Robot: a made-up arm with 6 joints.
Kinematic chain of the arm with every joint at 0, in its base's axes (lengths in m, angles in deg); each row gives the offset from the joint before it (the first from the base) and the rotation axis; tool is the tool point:
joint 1: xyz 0 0 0.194 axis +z
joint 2: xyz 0 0 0 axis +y
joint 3: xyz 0 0 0.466 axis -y
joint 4: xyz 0 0 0 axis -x
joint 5: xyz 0.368 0 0 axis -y
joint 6: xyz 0 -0.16 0 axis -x
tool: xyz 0 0 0
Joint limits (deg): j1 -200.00..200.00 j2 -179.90..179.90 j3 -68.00..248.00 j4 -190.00..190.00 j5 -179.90..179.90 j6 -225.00..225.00
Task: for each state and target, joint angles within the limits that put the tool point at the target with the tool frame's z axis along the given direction. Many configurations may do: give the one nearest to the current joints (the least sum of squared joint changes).
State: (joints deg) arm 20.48 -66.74 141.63 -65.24 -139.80 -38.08
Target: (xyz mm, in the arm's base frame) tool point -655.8 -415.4 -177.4 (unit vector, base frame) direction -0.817 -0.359 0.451
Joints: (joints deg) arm 26.91 -111.22 120.82 -62.63 -158.74 -57.94
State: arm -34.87 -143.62 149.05 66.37 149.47 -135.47
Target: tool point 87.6 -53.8 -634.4 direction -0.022 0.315 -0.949
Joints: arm -16.75 -172.37 98.16 80.55 105.98 -189.64
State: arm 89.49 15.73 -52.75 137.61 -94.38 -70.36
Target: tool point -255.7 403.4 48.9 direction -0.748 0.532 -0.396
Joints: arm 111.48 59.04 -40.49 124.31 -100.85 -74.45
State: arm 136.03 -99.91 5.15 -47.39 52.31 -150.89
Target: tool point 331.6 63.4 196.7 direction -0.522 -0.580 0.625
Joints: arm 174.30 -145.19 -27.51 -53.11 20.16 -169.52
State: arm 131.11 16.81 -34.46 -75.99 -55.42 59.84
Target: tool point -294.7 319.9 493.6 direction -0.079 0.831 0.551
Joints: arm 131.86 8.34 8.09 -92.15 -54.66 34.89
